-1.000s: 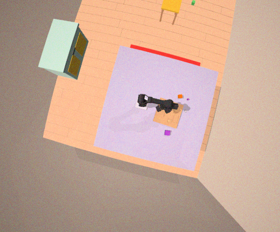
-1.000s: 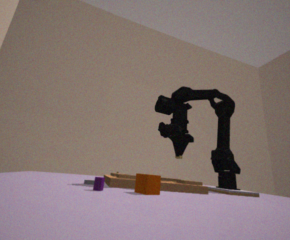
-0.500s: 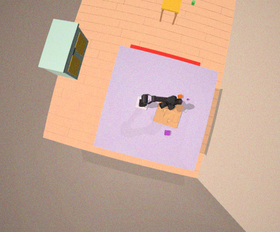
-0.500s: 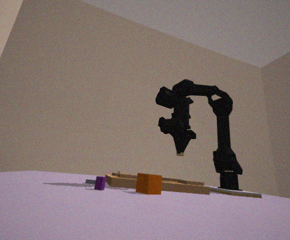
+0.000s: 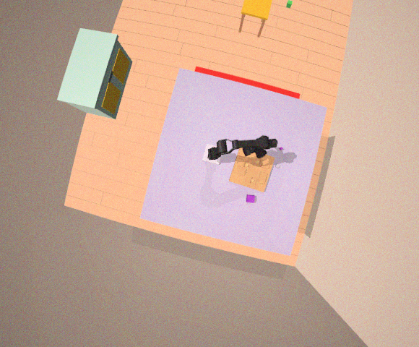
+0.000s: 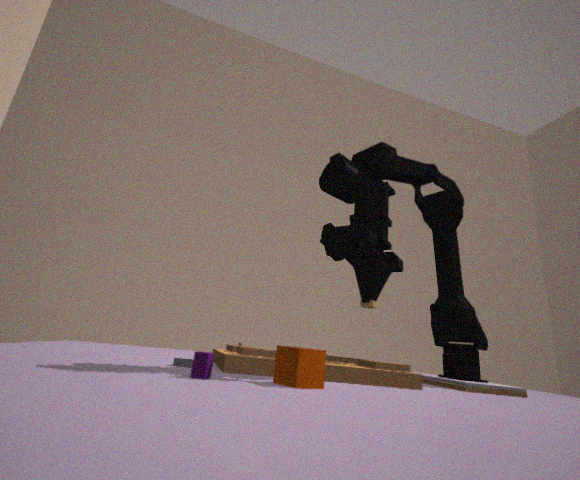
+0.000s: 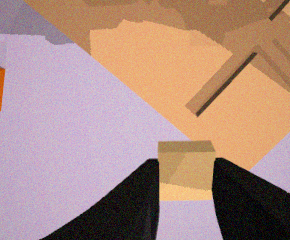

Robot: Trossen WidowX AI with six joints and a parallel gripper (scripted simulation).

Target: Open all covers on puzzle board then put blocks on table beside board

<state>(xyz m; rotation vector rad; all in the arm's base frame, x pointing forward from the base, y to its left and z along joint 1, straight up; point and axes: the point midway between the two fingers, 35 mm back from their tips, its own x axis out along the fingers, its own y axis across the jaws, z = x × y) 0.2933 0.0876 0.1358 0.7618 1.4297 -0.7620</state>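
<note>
Right now my gripper tip is 12 cm to the left of the wooden puzzle board, 10 cm above it and 4 cm short of it. Also, from my gripper tip: grey flat piece: 25 cm ahead, 11 cm below, 8 cm to the right; orange block: 15 cm ahead, 10 cm below, 8 cm to the left.
</note>
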